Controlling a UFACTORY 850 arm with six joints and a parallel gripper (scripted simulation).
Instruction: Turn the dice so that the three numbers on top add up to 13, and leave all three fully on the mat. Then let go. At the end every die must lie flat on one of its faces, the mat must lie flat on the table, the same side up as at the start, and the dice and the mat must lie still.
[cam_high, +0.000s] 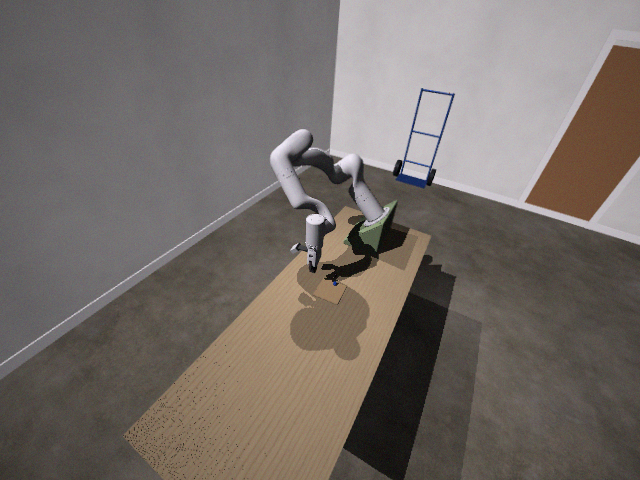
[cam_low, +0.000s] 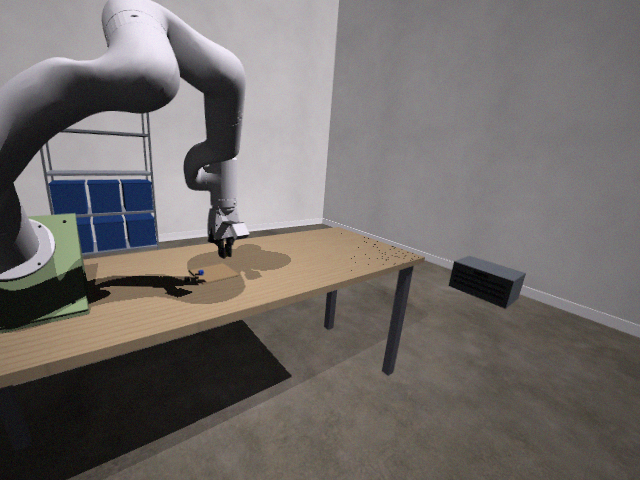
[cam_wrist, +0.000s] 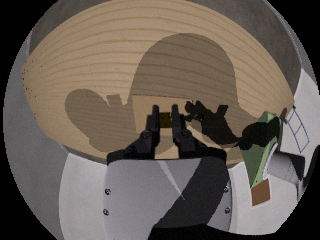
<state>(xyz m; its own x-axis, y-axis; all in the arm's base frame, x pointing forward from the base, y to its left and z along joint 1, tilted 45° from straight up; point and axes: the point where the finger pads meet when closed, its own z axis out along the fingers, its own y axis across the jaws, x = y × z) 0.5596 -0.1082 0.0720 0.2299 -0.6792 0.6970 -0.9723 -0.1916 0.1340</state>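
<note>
My hand is 120 mm above the tan mat, 110 mm to the right of it and 10 mm past it. Round my hand: black die (110 mm below, 110 mm behind, 80 mm to the left); blue die (110 mm to the left, 110 mm below, 60 mm behind); yellow die (10 mm to the left, 10 mm below).
</note>
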